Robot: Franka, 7 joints.
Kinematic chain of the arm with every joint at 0, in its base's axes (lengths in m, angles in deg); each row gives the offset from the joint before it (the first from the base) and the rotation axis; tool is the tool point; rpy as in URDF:
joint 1: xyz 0 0 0.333 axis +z
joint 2: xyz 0 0 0 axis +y
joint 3: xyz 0 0 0.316 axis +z
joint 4: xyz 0.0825 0 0 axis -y
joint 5: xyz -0.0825 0 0.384 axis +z
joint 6: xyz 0 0 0 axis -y
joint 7: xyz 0.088 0 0 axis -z
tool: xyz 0 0 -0.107 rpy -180 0 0
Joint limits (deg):
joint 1: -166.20..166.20
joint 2: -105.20..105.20
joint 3: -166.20..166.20
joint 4: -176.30..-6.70
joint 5: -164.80..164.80
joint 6: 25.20..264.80
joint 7: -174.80..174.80
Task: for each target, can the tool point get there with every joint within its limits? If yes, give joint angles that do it. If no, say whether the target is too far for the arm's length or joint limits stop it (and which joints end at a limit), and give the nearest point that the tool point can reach.
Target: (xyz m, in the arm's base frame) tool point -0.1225 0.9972 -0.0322
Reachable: no: too far | nearest point -0.0983 0.8003 0.0399 | short by 0.211 m
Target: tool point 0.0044 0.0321 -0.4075
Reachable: no: joint limits stop it (at a limit: joint 2) | nearest point 0.0097 0.0711 -0.3168 | short by 0.099 m
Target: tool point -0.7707 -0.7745 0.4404
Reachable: no: too far | nearest point -0.6022 -0.6052 0.4169 | short by 0.240 m
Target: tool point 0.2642 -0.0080 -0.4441
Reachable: no: joint limits stop it (at a limit: joint 2) | nearest point 0.2668 -0.0081 -0.3605 | short by 0.084 m
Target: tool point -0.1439 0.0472 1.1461
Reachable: yes | joints 50.11 4.99 120.50 -34.30 -19.20 196.26 -85.79
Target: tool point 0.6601 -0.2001 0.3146
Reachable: yes | joints -18.60 62.29 21.86 -38.87 -50.19 45.55 -66.49
